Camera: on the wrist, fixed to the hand. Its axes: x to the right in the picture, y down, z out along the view.
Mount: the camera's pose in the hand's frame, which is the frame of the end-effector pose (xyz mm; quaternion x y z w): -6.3 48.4 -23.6 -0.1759 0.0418 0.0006 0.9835
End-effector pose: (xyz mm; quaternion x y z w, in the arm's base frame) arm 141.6 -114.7 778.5 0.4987 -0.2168 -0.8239 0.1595
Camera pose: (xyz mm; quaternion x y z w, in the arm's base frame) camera 167.7 -157.7 798.6 0.4967 -0.0619 -0.8275 0.2542
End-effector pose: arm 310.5 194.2 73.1 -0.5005 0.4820 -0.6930 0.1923
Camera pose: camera 282.0 187.8 27.4 -0.4968 0.6043 -0.6176 0.0814
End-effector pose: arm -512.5 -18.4 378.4 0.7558 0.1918 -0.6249 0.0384
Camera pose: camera -475.1 -57.6 380.7 0.7628 0.2997 -0.5492 0.1631
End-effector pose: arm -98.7 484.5 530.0 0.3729 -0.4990 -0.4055 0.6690
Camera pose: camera -68.7 511.5 566.1 0.2657 -0.3917 -0.4706 0.7447
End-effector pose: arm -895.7 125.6 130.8 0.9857 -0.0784 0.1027 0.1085
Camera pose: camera -914.7 85.2 161.5 0.9460 -0.0912 0.1285 0.2833
